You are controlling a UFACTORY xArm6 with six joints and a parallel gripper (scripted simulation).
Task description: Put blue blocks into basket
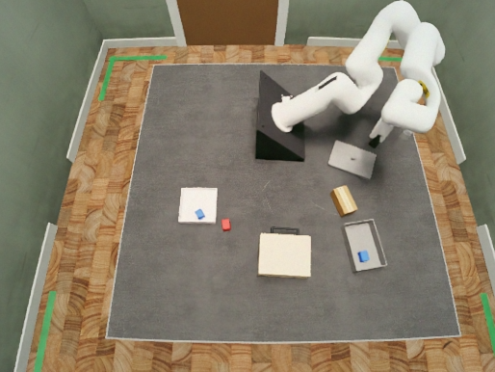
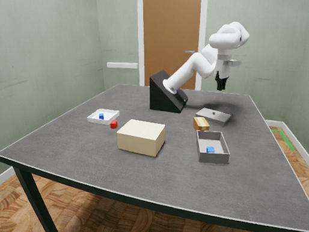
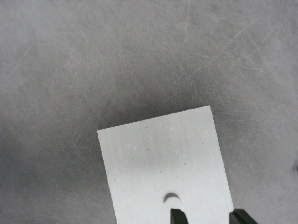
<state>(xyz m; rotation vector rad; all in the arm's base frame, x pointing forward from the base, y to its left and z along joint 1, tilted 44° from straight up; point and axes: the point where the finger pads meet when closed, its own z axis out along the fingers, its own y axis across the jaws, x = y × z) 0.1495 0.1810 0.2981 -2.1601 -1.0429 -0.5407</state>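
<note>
Right now my hand is 36 cm short of the grey metal box, 18 cm above it and 4 cm to the left of it. Round my hand: flat lid 19 cm below, 2 cm to the right, 2 cm behind; light wooden cabinet 39 cm ahead, 35 cm to the right, 17 cm below; brown cardboard box 18 cm ahead, 17 cm below, 9 cm to the right.
</note>
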